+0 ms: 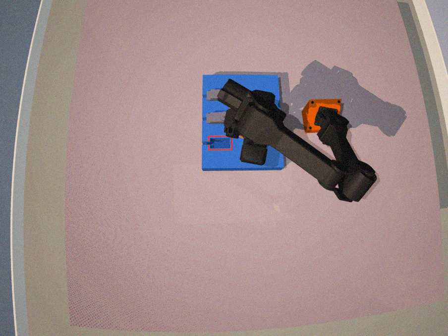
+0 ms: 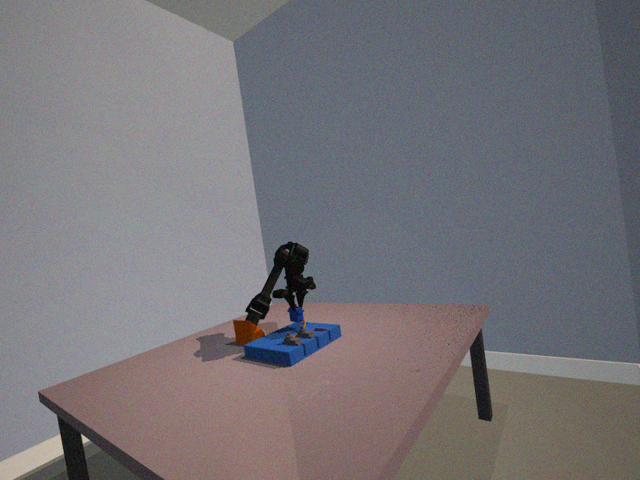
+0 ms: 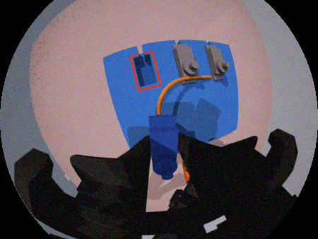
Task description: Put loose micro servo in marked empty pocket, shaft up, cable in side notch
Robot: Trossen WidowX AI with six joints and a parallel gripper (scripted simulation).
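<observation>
Right now my gripper tip is 100 mm above the deck, 80 mm to the left of it and 10 mm past it.
</observation>
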